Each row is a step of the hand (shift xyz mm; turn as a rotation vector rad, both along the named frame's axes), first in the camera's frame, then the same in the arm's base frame.
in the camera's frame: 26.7 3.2 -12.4 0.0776 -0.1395 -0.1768
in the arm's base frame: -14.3 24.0 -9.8 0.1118 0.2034 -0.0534
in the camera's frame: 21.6 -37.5 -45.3 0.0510 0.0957 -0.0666
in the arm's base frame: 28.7 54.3 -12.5 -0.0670 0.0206 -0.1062
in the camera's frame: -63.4 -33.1 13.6 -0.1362 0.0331 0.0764
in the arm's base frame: 56.7 -37.7 25.7 0.0356 -0.1524 0.0314
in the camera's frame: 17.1 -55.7 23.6 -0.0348 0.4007 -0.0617
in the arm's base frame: 14.9 30.0 53.2 -0.2089 -0.1956 -0.2893
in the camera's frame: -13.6 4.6 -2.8 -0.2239 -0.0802 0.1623
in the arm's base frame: 7.0 -11.3 -6.0 0.1298 -0.2006 0.1607
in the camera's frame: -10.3 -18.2 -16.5 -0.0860 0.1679 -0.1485
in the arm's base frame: 25.1 8.2 -3.3 0.0092 -0.0831 -0.2251
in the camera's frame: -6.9 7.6 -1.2 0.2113 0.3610 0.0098
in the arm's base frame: 0.1 -8.4 -6.0 -0.3723 -0.0206 -0.1897
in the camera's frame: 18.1 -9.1 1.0 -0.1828 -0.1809 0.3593
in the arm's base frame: -6.3 17.7 7.6 0.0867 -0.2054 0.3815
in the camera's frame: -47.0 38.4 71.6 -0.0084 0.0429 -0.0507
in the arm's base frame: -23.6 -85.3 31.2 -0.0012 -0.0054 -0.0667
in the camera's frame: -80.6 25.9 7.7 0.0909 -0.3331 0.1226
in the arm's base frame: 32.5 -77.1 -15.3 0.1041 0.1788 0.3024
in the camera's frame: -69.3 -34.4 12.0 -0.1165 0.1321 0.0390
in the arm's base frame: 62.0 -40.9 24.7 -0.0252 -0.1697 -0.0557
